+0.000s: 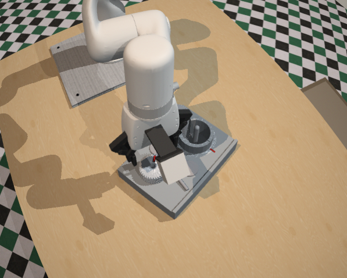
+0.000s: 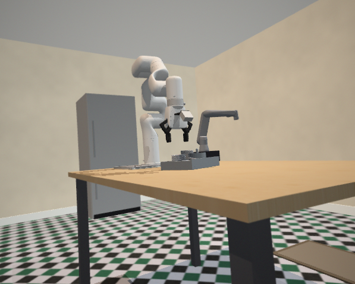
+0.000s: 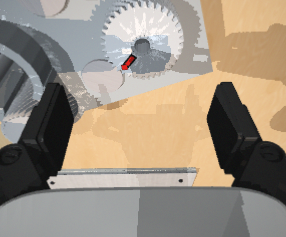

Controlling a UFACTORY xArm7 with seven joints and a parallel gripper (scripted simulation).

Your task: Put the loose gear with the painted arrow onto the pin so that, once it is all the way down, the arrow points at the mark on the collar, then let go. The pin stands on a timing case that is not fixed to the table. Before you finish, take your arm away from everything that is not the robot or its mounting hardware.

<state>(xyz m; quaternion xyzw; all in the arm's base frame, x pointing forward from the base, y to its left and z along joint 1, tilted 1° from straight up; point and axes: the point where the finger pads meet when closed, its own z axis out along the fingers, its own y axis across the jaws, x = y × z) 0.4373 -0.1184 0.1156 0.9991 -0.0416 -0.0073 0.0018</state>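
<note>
The gear lies 8 cm below my hand. Round my hand: bolt: 5 cm ahead, 3 cm to the left, 9 cm below.
</note>
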